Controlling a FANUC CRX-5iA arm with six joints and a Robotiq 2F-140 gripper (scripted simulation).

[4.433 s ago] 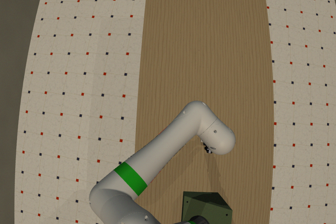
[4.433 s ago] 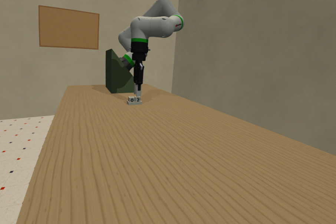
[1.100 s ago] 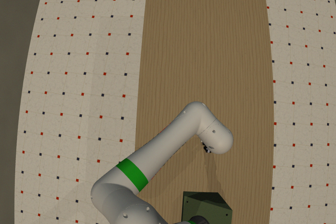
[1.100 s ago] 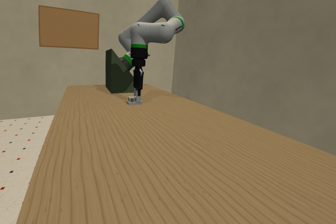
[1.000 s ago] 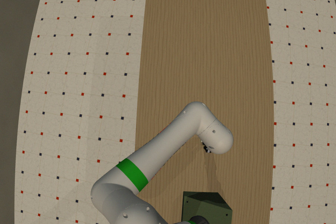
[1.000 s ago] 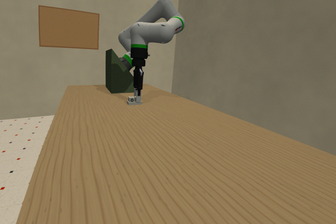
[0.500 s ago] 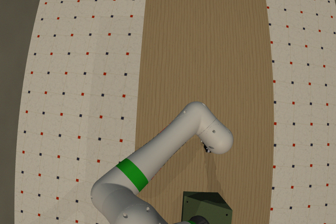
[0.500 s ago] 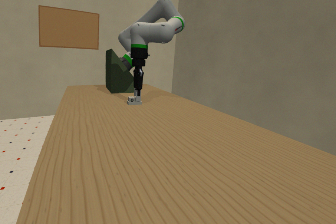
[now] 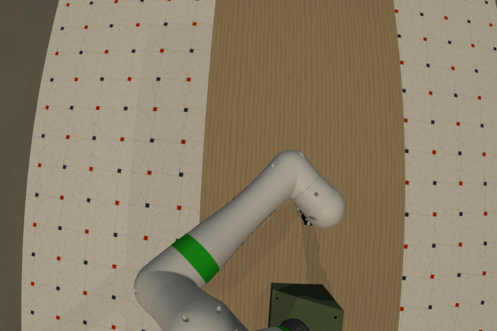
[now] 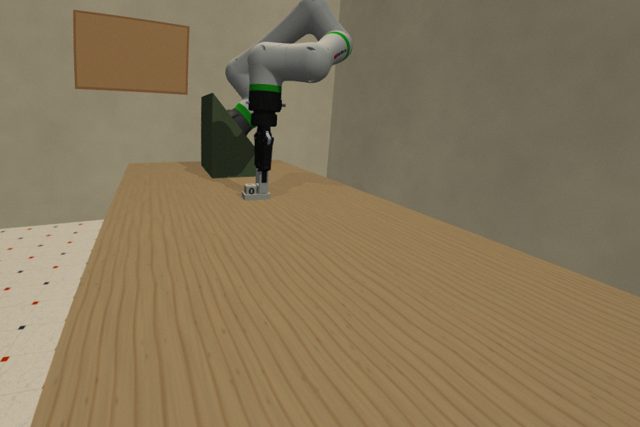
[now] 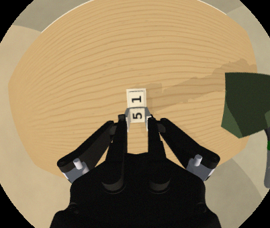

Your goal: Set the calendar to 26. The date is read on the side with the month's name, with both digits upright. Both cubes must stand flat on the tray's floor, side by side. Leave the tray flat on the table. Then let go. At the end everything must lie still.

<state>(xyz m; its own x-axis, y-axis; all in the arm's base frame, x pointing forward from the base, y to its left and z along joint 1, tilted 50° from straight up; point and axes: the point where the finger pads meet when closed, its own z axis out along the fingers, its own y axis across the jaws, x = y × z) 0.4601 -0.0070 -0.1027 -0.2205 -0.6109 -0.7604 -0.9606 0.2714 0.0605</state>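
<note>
Right now the calendar tray is 20 mm to the right of my hand and 40 mm below it.
</note>
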